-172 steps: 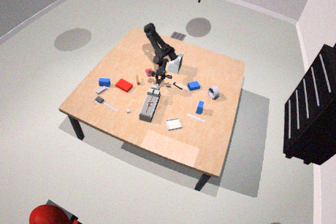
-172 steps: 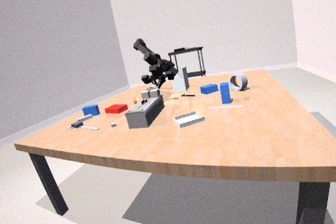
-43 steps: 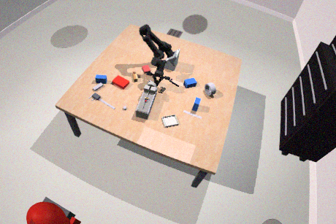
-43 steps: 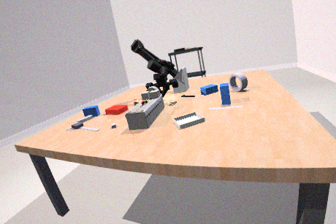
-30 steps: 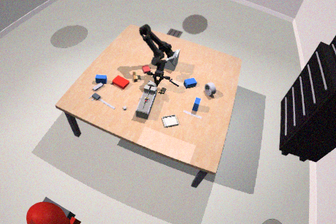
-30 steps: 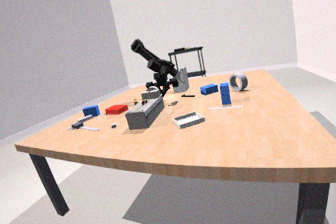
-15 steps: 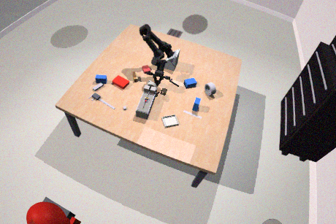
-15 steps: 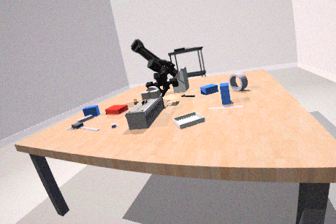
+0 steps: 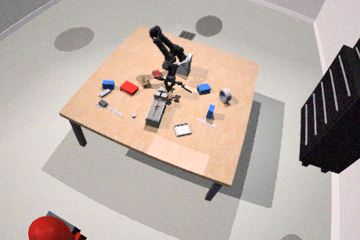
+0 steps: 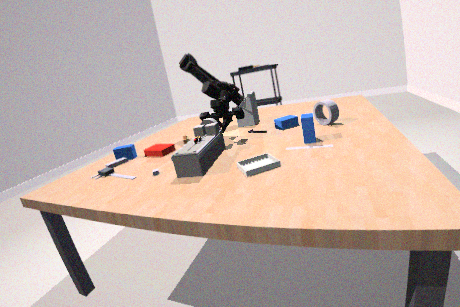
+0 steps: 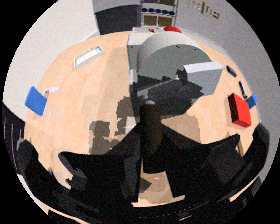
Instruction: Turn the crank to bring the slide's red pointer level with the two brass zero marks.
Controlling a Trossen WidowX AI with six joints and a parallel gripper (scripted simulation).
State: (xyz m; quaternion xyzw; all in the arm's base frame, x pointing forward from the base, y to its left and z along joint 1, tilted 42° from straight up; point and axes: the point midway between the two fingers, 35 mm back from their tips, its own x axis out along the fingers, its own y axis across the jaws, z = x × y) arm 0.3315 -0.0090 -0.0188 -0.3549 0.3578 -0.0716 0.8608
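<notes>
Now: the dark crank handle 20 mm behind my gripper tip and 30 mm above it. Also, from my gripper tip: red block (50 mm ahead, 290 mm to the right, 40 mm below); then white tray (230 mm ahead, 210 mm to the left, 50 mm below); then red pointer (200 mm ahead, 30 mm above).
</notes>
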